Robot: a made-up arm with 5 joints. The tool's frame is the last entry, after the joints.
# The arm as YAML. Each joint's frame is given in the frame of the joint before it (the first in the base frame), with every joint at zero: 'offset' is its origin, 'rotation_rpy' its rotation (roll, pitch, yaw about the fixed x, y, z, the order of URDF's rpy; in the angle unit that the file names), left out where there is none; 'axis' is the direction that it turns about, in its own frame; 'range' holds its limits. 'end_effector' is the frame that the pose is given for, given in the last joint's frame.
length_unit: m
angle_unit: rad
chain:
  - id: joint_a
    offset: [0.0, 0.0, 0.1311]
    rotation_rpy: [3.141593, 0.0, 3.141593]
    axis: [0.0, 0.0, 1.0]
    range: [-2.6, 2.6]
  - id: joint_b
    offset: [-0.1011, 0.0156, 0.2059]
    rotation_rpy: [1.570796, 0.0, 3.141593]
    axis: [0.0, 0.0, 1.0]
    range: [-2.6, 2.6]
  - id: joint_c
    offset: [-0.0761, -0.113, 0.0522]
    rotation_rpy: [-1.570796, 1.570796, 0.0]
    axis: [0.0, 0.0, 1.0]
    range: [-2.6, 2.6]
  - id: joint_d
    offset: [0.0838, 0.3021, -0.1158]
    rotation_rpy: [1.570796, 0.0, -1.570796]
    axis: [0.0, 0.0, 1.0]
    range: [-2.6, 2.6]
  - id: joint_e
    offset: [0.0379, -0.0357, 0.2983]
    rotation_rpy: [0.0, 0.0, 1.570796]
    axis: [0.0, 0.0, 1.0]
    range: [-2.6, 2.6]
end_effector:
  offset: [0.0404, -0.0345, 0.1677]
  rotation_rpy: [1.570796, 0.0, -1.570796]
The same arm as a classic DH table. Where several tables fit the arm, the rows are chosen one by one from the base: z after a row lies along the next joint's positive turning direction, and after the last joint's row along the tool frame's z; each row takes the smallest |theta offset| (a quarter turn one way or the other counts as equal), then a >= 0, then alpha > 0; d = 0 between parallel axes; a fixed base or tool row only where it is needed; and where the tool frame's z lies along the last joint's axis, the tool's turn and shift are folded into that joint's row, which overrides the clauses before.
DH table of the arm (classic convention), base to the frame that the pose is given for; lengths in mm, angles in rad. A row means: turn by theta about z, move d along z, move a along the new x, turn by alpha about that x. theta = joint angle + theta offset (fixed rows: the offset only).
base (fixed): d 0, theta0 0, a 0, alpha 3.1416
joint_a: d 74.8, theta0 0, a 101.1, alpha 1.5708
joint_b: d 67.8, theta0 0, a -76.1, alpha -1.5708
joint_c: d -228.8, theta0 0, a -302.1, alpha 1.5708
joint_d: d 0, theta0 -0.7555, a 52.1, alpha 0
joint_e: d 382.2, theta0 0.7555, a 34.5, alpha 1.5708
tool (fixed): d -40.4, theta0 0, a 0, alpha 0
Joint limits (rad, base to tool): -2.6..2.6 -2.6..2.6 -2.6..2.6 -2.6..2.6 -2.6..2.6

